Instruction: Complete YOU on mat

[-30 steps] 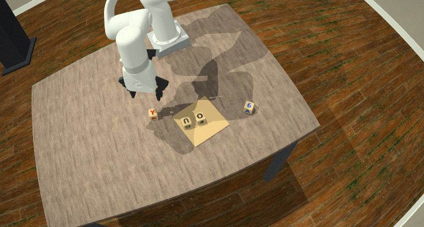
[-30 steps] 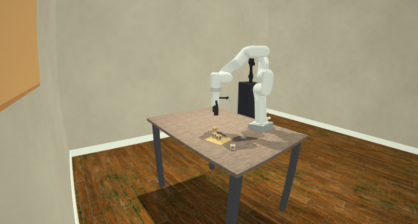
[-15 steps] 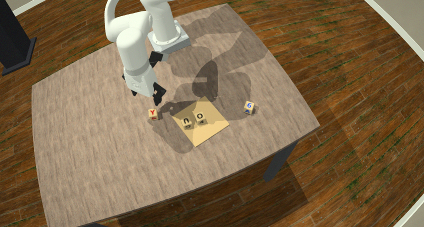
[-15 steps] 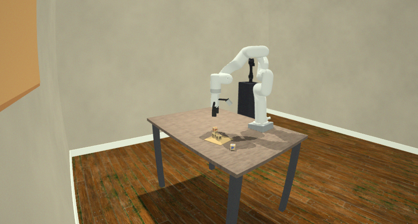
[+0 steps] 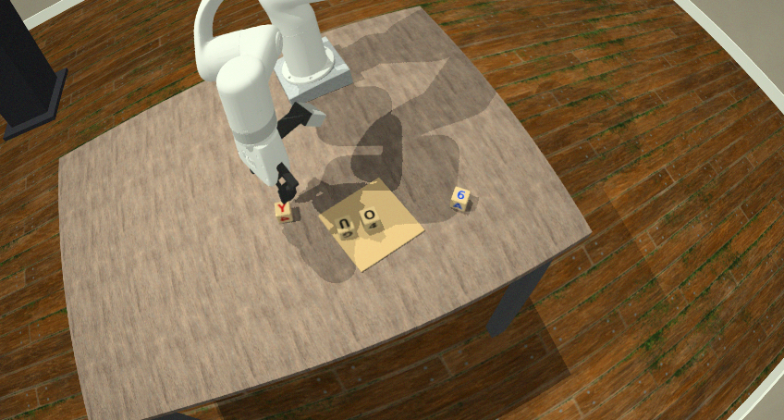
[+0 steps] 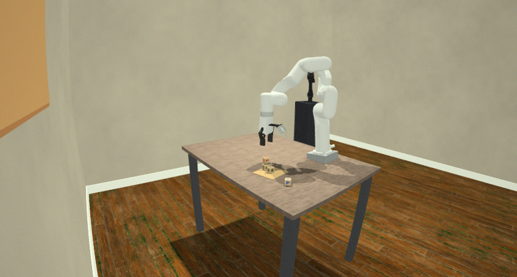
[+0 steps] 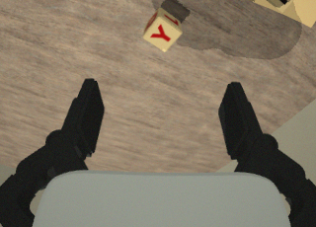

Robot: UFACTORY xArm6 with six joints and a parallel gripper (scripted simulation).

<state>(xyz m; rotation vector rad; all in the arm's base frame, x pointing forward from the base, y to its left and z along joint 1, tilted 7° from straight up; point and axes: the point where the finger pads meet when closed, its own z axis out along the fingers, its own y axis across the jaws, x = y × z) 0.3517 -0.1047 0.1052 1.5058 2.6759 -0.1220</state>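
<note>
My hand is 110 mm above the letter block. The rest, counted from my hand: tan mat (60 mm ahead, 160 mm to the left, 120 mm below).
</note>
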